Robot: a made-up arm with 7 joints. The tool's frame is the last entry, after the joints. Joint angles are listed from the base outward.
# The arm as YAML. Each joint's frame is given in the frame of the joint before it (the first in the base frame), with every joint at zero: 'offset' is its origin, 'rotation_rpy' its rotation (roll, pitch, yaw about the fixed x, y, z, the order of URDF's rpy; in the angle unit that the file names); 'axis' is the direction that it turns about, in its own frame. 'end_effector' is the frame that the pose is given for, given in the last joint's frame.
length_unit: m
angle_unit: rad
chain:
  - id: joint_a
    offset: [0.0, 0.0, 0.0]
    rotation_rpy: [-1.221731, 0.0, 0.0]
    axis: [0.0, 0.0, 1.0]
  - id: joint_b
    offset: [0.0, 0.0, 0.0]
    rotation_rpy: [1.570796, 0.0, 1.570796]
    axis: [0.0, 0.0, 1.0]
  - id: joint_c
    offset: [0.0, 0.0, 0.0]
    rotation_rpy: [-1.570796, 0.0, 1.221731]
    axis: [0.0, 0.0, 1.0]
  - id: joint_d
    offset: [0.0, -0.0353, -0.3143]
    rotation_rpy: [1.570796, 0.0, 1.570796]
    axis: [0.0, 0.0, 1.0]
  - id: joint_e
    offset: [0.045, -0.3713, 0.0]
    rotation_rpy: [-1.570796, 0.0, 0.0]
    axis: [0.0, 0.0, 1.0]
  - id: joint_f
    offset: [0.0, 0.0, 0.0]
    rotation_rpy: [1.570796, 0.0, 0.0]
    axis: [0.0, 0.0, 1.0]
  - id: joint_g
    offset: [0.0, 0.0, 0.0]
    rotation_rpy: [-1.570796, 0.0, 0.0]
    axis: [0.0, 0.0, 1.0]
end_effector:
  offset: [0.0, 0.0, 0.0]
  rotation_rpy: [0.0, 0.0, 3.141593]
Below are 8 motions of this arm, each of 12 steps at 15 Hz.
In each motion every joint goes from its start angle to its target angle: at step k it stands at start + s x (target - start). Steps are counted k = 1, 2, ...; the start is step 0. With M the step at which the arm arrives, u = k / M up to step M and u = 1 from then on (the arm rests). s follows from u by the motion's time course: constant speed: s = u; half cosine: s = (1 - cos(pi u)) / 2; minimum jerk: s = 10 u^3 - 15 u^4 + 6 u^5.
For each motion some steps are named. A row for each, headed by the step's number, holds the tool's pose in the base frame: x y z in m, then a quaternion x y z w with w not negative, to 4 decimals.
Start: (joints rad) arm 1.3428 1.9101 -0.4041 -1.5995 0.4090 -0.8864 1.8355
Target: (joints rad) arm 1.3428 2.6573 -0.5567 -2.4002 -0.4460 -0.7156 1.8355
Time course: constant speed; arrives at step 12
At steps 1, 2, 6, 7, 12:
1: -0.0600 0.4481 -0.2605 -0.2740 0.0345 0.3012 0.9127
2: -0.0474 0.4316 -0.2609 -0.2866 0.0817 0.2579 0.9190
6: -0.0167 0.3601 -0.2525 -0.3293 0.2571 0.0803 0.9050
7: -0.0133 0.3417 -0.2477 -0.3388 0.2965 0.0364 0.8921
12: -0.0140 0.2521 -0.2078 -0.3866 0.4598 -0.1657 0.7821

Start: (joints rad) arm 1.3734 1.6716 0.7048 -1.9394 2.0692 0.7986 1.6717
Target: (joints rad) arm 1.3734 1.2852 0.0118 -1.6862 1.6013 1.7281 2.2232
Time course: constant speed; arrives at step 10
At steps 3, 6, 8, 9, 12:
3: 0.1586 0.3971 -0.2069 0.0300 0.1855 0.8804 0.4355
6: 0.0516 0.4152 -0.2619 0.2175 0.2978 0.8829 0.2906
8: -0.0239 0.4102 -0.2946 0.3426 0.3650 0.8440 0.1924
9: -0.0620 0.4026 -0.3093 0.4040 0.3949 0.8121 0.1458
12: -0.0998 0.3916 -0.3229 0.4642 0.4217 0.7722 0.1021

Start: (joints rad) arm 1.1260 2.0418 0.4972 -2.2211 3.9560 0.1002 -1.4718
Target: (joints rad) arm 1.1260 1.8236 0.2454 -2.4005 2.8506 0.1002 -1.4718
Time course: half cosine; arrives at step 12
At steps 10, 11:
10: 0.2035 0.1606 -0.2050 -0.2461 -0.3083 -0.2269 0.8905
11: 0.1985 0.1590 -0.2069 -0.2423 -0.3106 -0.2455 0.8858

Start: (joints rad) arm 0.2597 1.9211 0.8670 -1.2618 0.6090 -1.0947 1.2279
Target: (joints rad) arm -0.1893 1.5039 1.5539 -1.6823 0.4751 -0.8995 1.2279
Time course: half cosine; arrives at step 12
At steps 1, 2, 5, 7, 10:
1: 0.3042 0.3664 0.3655 -0.1807 -0.8647 -0.4123 0.2229
2: 0.2915 0.3622 0.3740 -0.1803 -0.8696 -0.4148 0.1983
5: 0.1978 0.3441 0.4139 -0.1640 -0.8879 -0.4272 0.0471
7: 0.1020 0.3393 0.4231 0.1319 0.8891 0.4307 0.0813
10: -0.0148 0.3436 0.3960 0.0741 0.8752 0.4215 0.2258

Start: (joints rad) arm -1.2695 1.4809 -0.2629 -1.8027 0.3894 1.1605 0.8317
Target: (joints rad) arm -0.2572 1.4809 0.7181 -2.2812 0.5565 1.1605 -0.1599
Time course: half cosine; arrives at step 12
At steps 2, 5, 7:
2: 0.3139 0.0859 0.3557 0.1927 -0.8031 0.0778 0.5584
5: 0.2863 0.0993 0.3263 0.2857 -0.7699 -0.0162 0.5704
7: 0.2570 0.1071 0.3039 0.3760 -0.7300 -0.0971 0.5624

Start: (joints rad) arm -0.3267 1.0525 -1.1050 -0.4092 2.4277 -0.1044 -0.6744
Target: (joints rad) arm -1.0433 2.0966 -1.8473 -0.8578 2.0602 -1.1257 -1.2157
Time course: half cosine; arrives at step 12
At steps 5, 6, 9, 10, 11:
5: 0.2962 0.5842 -0.1837 0.5493 -0.4557 0.0068 0.7004
6: 0.2828 0.6040 -0.1138 0.6340 -0.4580 -0.0546 0.6207
9: 0.1749 0.6391 0.0371 0.8185 -0.3923 -0.1580 0.3888
10: 0.1386 0.6428 0.0589 0.8495 -0.3663 -0.1691 0.3399
11: 0.1140 0.6441 0.0697 0.8671 -0.3485 -0.1741 0.3105

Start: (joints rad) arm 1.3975 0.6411 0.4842 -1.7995 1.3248 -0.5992 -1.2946
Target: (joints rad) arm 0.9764 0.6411 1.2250 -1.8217 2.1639 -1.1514 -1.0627
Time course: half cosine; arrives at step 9
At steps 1, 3, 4, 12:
1: -0.1359 0.3844 -0.2728 0.6196 -0.3266 -0.1202 0.7035
3: -0.0927 0.4234 -0.2273 0.6844 -0.4199 0.0091 0.5960
4: -0.0680 0.4458 -0.1878 0.7105 -0.4828 0.1061 0.5008
12: -0.0426 0.4824 -0.0319 0.6456 -0.6252 0.4281 0.0949

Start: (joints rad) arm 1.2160 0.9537 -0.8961 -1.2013 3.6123 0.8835 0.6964
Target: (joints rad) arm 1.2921 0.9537 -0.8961 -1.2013 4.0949 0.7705 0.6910
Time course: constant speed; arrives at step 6
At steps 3, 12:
3: -0.4664 0.1758 -0.3542 0.1230 -0.1144 -0.9265 0.3367
12: -0.4810 0.1697 -0.3373 0.0994 -0.0260 -0.8963 0.4313

